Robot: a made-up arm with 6 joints.
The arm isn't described. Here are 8 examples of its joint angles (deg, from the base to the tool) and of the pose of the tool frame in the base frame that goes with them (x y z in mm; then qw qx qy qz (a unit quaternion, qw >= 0)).
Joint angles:
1: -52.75 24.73 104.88 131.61 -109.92 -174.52
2: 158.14 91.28 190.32 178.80 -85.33 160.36
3: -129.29 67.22 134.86 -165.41 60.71 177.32
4: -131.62 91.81 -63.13 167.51 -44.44 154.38
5: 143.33 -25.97 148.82 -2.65 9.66 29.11
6: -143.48 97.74 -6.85 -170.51 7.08 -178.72
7: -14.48 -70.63 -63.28 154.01 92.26 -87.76
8: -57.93 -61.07 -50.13 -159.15 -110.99 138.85
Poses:
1: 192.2 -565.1 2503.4 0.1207 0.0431 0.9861 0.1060
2: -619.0 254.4 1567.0 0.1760 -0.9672 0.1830 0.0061
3: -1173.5 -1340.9 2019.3 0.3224 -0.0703 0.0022 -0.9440
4: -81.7 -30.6 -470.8 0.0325 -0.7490 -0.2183 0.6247
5: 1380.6 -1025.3 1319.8 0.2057 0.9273 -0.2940 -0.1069
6: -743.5 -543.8 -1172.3 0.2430 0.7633 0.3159 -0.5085
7: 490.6 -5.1 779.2 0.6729 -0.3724 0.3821 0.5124
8: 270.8 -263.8 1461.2 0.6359 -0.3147 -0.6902 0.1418
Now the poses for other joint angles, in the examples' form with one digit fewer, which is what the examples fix.
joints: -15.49 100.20 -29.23 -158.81 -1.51 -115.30
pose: 347 -93 -979 0.403 -0.204 0.690 0.565
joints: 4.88 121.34 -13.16 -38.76 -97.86 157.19
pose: 169 182 -879 0.192 0.458 0.289 0.818
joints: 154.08 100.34 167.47 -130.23 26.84 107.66
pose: -1542 853 1596 0.255 0.483 0.167 0.821
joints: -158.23 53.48 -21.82 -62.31 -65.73 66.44
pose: -1187 -708 -262 0.497 0.738 -0.138 -0.435
